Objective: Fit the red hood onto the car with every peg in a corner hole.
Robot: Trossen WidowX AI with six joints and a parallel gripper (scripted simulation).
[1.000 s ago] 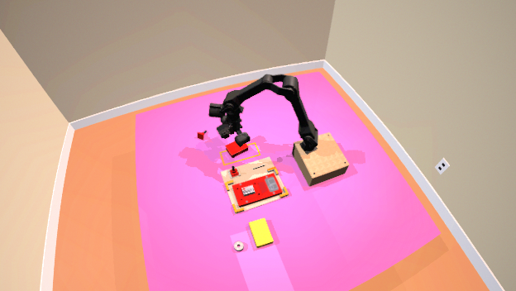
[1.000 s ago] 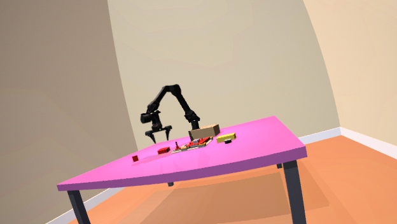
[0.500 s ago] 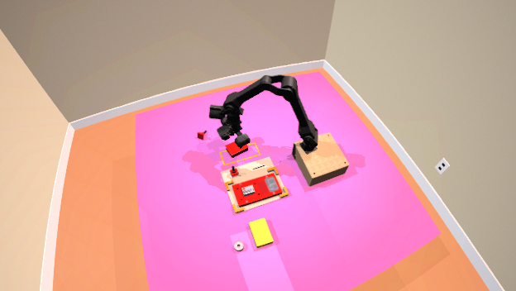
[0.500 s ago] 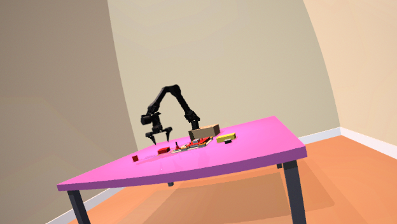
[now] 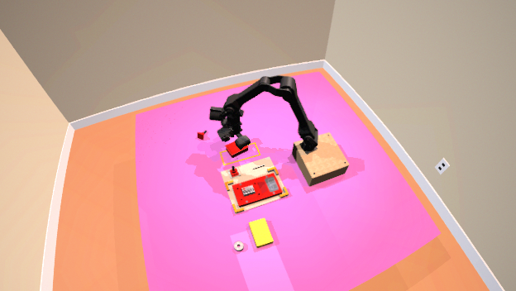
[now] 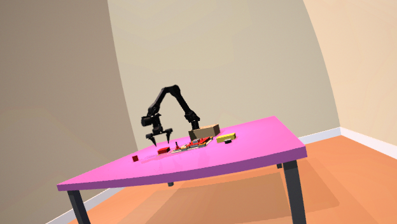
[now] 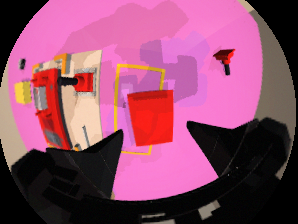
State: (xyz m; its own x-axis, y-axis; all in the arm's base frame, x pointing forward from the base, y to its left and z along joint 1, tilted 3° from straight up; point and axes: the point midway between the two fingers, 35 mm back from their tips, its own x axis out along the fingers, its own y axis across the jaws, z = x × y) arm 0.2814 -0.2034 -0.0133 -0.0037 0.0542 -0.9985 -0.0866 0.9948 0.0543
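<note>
The red hood lies 30 mm below my gripper tip. Round my gripper tip: yellow block: 440 mm to the left, 100 mm ahead, 40 mm below.
</note>
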